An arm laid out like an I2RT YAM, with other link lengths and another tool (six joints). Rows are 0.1 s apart.
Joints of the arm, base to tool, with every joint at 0 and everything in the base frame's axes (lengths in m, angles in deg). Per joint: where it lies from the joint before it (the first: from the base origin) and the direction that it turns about. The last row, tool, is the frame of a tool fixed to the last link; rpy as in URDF.
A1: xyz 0.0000 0.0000 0.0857 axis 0 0 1
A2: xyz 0.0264 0.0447 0.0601 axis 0 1 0
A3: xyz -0.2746 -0.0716 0.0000 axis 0 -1 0
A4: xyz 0.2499 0.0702 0.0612 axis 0 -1 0
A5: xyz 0.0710 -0.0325 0.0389 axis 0 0 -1
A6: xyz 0.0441 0.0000 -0.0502 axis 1 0 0
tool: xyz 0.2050 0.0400 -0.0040 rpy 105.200 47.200 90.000
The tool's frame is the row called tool.
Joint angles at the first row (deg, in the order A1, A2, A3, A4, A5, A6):
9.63, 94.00, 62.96, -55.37, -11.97, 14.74
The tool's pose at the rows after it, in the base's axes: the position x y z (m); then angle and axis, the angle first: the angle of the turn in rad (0 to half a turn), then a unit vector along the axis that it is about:
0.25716 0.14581 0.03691 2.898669 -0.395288 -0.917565 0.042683
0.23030 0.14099 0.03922 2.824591 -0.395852 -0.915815 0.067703
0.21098 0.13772 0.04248 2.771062 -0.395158 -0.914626 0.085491
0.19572 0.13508 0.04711 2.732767 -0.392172 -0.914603 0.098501
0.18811 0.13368 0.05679 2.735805 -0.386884 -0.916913 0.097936
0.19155 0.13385 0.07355 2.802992 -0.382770 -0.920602 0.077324
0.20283 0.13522 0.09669 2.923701 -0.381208 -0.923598 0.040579
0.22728 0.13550 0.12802 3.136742 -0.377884 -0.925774 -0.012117
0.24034 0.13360 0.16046 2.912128 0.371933 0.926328 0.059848
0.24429 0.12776 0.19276 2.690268 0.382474 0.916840 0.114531
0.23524 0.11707 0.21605 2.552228 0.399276 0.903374 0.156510
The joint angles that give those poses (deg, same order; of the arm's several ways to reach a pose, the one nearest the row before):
9.63, 94.00, 62.96, -60.51, -11.84, 14.72
9.63, 94.00, 62.96, -65.63, -11.77, 14.70
9.63, 94.00, 62.96, -69.32, -11.77, 14.57
9.63, 93.69, 62.96, -72.34, -11.75, 14.17
9.63, 91.55, 62.96, -74.41, -11.70, 13.52
9.63, 86.50, 62.96, -75.05, -11.60, 13.04
9.65, 79.13, 62.78, -74.17, -11.44, 12.95
10.11, 69.04, 61.65, -69.58, -10.04, 12.97
12.12, 56.73, 57.91, -63.85, -6.87, 13.43
14.28, 42.81, 52.27, -58.00, -3.03, 15.27
14.59, 31.31, 48.60, -56.56, -0.87, 16.44

